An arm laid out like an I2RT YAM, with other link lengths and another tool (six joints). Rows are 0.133 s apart.
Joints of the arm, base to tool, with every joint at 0 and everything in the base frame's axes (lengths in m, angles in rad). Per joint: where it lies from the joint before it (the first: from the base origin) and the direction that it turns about. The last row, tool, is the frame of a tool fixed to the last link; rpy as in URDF.
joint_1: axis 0 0 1 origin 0.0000 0.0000 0.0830
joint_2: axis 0 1 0 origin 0.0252 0.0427 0.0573
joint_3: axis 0 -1 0 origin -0.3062 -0.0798 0.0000
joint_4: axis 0 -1 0 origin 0.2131 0.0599 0.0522
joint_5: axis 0 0 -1 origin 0.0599 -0.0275 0.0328
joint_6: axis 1 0 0 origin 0.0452 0.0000 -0.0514
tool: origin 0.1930 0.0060 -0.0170 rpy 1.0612 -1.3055 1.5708
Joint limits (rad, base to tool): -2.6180..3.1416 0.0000..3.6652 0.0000..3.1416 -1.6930..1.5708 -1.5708..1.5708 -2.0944..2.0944
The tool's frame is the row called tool.
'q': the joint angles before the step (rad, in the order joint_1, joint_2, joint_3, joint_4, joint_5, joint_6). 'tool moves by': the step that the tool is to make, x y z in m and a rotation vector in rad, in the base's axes. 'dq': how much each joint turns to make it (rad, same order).
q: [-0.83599 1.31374 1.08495 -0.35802 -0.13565 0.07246]
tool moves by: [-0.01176 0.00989 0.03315 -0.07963 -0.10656 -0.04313]
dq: [0.01745 -0.13657 -0.07224 0.07242 0.04042 0.05162]
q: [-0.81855 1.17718 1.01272 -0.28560 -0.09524 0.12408]
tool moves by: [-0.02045 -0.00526 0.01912 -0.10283 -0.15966 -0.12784]
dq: [0.03313 -0.14018 -0.19433 0.24222 0.13561 0.09646]
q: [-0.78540 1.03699 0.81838 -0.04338 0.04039 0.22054]
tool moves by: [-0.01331 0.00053 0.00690 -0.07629 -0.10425 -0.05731]
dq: [0.02368 -0.08161 -0.15326 0.19697 0.07570 0.03400]
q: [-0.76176 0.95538 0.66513 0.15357 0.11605 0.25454]
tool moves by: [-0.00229 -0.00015 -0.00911 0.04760 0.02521 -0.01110]
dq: [-0.00017 0.01078 0.02977 -0.07234 0.00801 0.01872]
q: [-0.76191 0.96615 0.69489 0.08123 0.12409 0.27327]
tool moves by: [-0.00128 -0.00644 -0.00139 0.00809 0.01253 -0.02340]
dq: [0.00006 0.02130 0.01714 -0.01074 0.02355 0.00188]
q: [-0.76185 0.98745 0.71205 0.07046 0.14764 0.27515]
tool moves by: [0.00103 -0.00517 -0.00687 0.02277 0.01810 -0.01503]
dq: [0.00098 0.02981 0.01395 -0.01410 0.01475 0.00748]
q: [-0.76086 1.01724 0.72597 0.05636 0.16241 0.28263]
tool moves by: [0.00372 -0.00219 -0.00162 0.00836 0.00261 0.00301]
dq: [-0.00002 0.01931 0.00842 0.00268 -0.00395 0.00346]
